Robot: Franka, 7 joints.
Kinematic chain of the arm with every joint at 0, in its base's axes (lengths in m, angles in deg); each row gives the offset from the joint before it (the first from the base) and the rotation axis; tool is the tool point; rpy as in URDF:
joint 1: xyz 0 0 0.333 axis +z
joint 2: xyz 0 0 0 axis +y
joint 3: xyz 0 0 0.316 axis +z
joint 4: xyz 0.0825 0 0 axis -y
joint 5: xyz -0.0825 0 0.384 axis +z
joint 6: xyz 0 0 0 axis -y
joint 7: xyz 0.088 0 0 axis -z
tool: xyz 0 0 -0.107 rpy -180 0 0
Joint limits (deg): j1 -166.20..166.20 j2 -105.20..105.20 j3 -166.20..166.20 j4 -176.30..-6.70 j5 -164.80..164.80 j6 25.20..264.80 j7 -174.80..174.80
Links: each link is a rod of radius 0.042 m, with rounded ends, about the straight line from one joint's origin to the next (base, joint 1, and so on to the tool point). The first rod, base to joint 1, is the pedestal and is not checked.
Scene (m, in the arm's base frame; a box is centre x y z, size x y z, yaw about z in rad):
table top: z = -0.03
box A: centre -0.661 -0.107 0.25 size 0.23 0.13 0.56 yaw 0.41
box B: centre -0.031 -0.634 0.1 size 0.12 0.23 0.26 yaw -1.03
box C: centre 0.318 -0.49 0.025 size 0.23 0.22 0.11 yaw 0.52
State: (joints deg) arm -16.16 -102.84 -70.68 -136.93 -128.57 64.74 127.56
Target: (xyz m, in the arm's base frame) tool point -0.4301 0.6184 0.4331
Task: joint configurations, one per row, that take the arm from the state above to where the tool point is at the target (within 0.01 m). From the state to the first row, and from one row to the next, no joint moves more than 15 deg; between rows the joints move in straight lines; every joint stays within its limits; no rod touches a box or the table.
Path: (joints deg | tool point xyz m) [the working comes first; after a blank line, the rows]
Joints at the target: -86.35 -105.20 -47.00 -77.40 -146.15 72.40 127.56
Straight joint move there: touches box A.

1: -17.73 -90.20 -58.27 -141.41 -122.13 64.03 129.92 | -0.2213 -0.4054 0.4790
2: -19.29 -77.55 -45.86 -145.90 -115.69 63.32 132.28 | -0.1347 -0.3710 0.5524
3: -20.86 -64.91 -33.46 -150.38 -109.25 62.61 134.64 | -0.0295 -0.3373 0.5776
4: -22.42 -52.27 -21.05 -154.86 -102.81 61.89 137.00 | 0.0725 -0.3032 0.5553
5: -33.08 -61.09 -25.37 -141.95 -110.03 63.65 135.43 | -0.0765 -0.3118 0.6664
6: -43.73 -69.91 -29.70 -129.04 -117.26 65.40 133.86 | -0.2604 -0.2361 0.7408
7: -54.39 -78.73 -34.03 -116.13 -124.48 67.15 132.28 | -0.4274 -0.0705 0.7584
8: -65.04 -87.56 -38.35 -103.22 -131.70 68.90 130.71 | -0.5275 0.1604 0.7097
9: -75.70 -96.38 -42.68 -90.31 -138.92 70.65 129.13 | -0.5294 0.4087 0.5968
10: -86.35 -105.20 -47.00 -77.40 -146.15 72.40 127.56 | -0.4301 0.6184 0.4331

